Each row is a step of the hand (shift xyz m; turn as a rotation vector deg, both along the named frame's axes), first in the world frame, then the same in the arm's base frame.
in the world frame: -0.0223 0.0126 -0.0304 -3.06 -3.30 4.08
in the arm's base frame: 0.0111 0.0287 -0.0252 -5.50 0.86 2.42
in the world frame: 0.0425 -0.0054 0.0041 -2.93 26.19 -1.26
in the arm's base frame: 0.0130 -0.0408 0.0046 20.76 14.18 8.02
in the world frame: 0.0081 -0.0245 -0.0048 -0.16 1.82 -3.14
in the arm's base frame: -0.0150 -0.0174 -0.0127 2.52 1.27 -2.28
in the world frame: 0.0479 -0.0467 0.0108 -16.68 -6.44 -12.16
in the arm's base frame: -0.0210 -0.0643 -0.0036 -8.50 13.39 -14.70
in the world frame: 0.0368 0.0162 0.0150 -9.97 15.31 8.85
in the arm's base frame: 0.0245 -0.0274 0.0221 5.13 14.65 13.09
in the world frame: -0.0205 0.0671 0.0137 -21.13 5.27 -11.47
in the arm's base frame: 0.0415 0.0461 0.0355 -1.05 22.40 -10.15
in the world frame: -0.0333 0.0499 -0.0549 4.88 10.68 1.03
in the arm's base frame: 0.0455 0.0574 -0.0354 10.63 0.19 5.10
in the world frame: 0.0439 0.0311 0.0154 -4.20 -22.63 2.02
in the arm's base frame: 0.0398 -0.0273 0.0283 -21.25 -6.33 -6.49
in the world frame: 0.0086 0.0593 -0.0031 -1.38 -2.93 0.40
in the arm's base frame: 0.0539 0.0185 0.0189 -3.17 -0.09 -0.76
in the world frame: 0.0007 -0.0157 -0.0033 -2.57 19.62 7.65
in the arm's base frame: -0.0115 -0.0071 -0.0087 12.39 10.04 13.99
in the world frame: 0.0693 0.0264 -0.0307 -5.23 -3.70 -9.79
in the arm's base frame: 0.0633 -0.0471 -0.0147 -1.97 4.10 -10.78
